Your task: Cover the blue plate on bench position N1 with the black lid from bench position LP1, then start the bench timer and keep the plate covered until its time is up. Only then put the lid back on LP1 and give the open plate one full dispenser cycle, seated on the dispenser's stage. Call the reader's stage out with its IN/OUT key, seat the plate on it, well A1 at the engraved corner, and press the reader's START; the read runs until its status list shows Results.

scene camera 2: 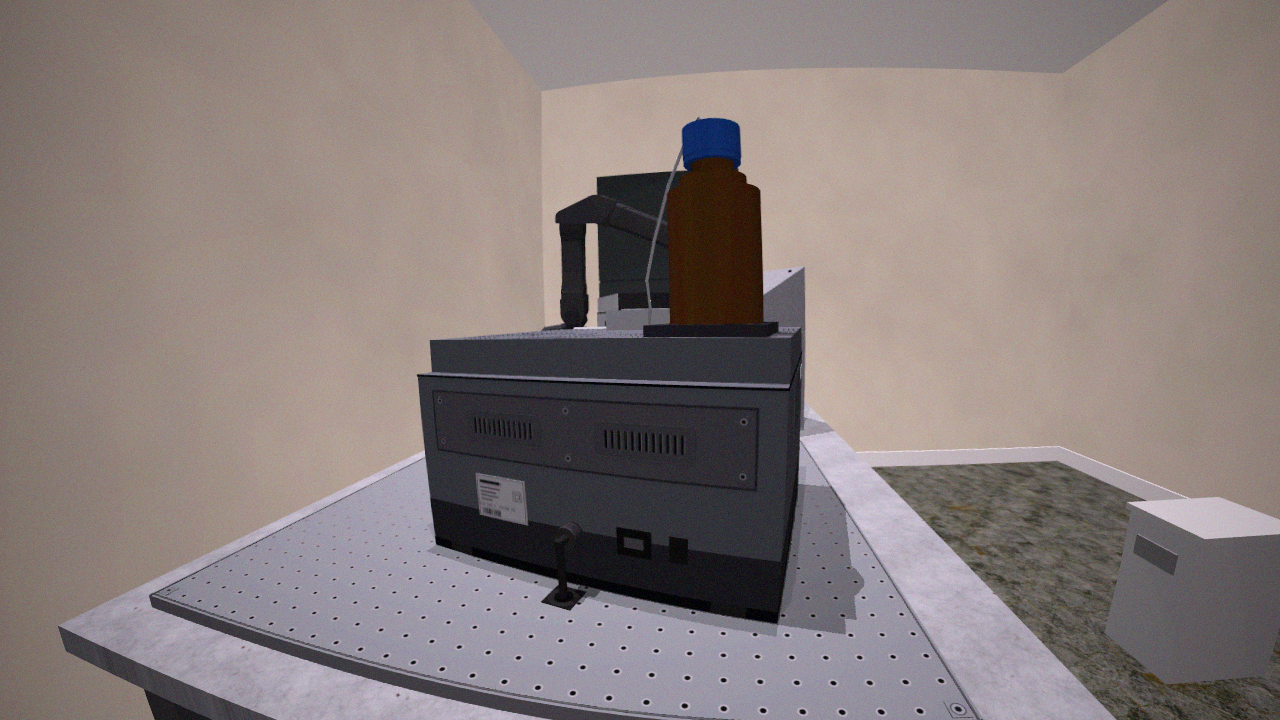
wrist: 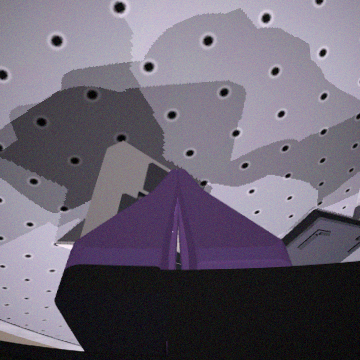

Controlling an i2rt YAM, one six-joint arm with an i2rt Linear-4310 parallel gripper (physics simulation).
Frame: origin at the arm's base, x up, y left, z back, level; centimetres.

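Seen in the pictures: gripper, fingertip midpoint: (wrist: 177,180).
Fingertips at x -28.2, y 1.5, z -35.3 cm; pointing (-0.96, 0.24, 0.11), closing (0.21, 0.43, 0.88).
Pixels of each thing's top centre, then the offset from my fingertips to it. "spot": a spot on its surface instead.
- light grey box with dark keys, top centre: (wrist: 121,333) dx +5.1, dy +1.9, dz -5.0 cm
- large grey instrument, surface spot: (scene camera 2: 608,438) spot: dx +13.2, dy +69.8, dz +14.8 cm
- brown bottle with a blue cap, surface spot: (scene camera 2: 716,250) spot: dx +28.4, dy +68.5, dz +24.0 cm
- dark-rimmed grey holder, top centre: (wrist: 296,276) dx -0.3, dy +20.8, dz +3.8 cm
My gripper (wrist: 177,180) is shut and empty, its two purple fingertips together. In the wrist view they overlap a light grey box with dark keys (wrist: 102,187), which looks like the bench timer; the fingers hide part of its face, and I cannot tell whether they touch it. In scene camera 2 the gripper cannot be made out behind a large grey instrument (scene camera 2: 608,438) seen from its vented side. The blue plate and the black lid cannot be made out in either view. The reader's status list and keys are not visible.
A brown bottle with a blue cap (scene camera 2: 716,250) stands on top of the instrument, a thin tube beside it. The dark arm (scene camera 2: 573,268) rises behind. A dark-rimmed grey holder (wrist: 325,242) lies right of the fingers. A white box (scene camera 2: 1190,591) stands on the floor at right.
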